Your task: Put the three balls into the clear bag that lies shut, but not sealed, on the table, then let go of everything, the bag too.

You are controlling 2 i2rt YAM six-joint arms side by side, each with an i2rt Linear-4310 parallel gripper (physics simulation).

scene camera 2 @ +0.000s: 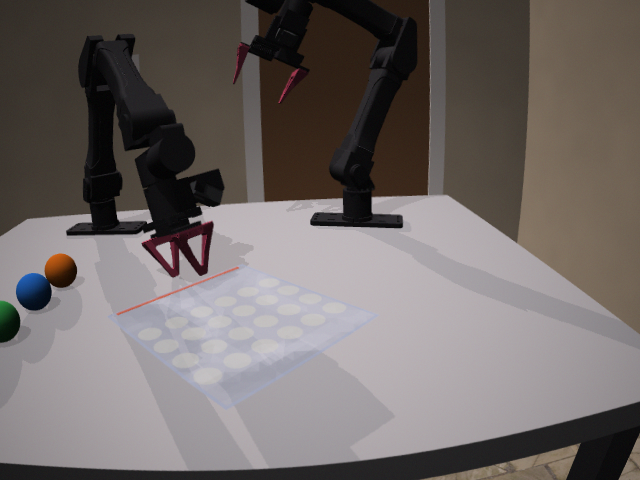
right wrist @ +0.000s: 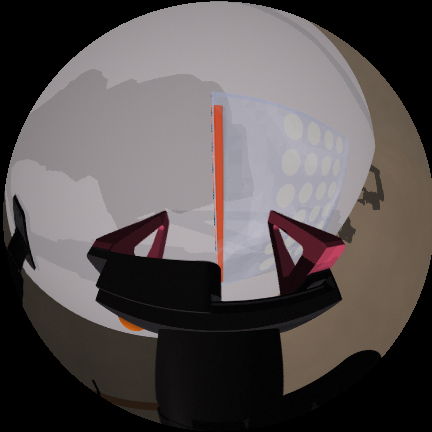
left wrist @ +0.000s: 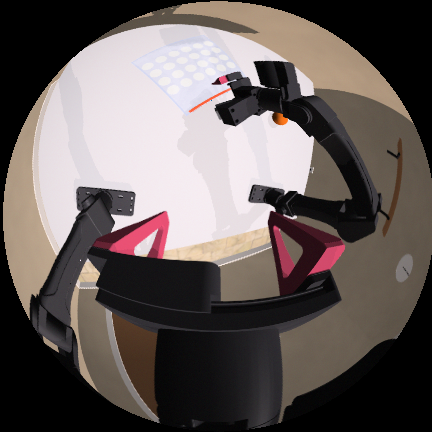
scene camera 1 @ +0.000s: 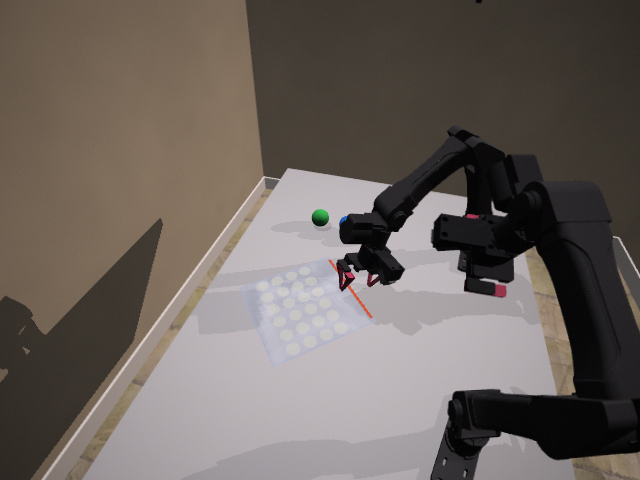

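Observation:
The clear bag (scene camera 1: pixel 305 308) (scene camera 2: pixel 253 330) (left wrist: pixel 179 80) (right wrist: pixel 255 150) lies flat, with pale dots and an orange strip (scene camera 1: pixel 356 298) (scene camera 2: pixel 178 290) (left wrist: pixel 209 100) (right wrist: pixel 218 190) along one edge. My right gripper (scene camera 1: pixel 356 287) (scene camera 2: pixel 189 274) (right wrist: pixel 217 215) is open and empty, low over that edge, its fingers on either side of the strip. My left gripper (scene camera 2: pixel 257 92) (left wrist: pixel 217 216) is open and empty, high above the table. Outside the bag stand a green ball (scene camera 1: pixel 320 217) (scene camera 2: pixel 7 321), a blue ball (scene camera 1: pixel 343 221) (scene camera 2: pixel 33 291) and an orange ball (scene camera 2: pixel 61 270) (left wrist: pixel 280 119) (right wrist: pixel 132 324). The right arm hides the orange ball in scene camera 1.
The white table (scene camera 1: pixel 336 403) (scene camera 2: pixel 465 351) carries both arm bases, the left arm's base (scene camera 2: pixel 356 220) and the right arm's base (scene camera 2: pixel 105 228), at its far side in scene camera 2. A wall (scene camera 1: pixel 129 129) runs along the left in scene camera 1.

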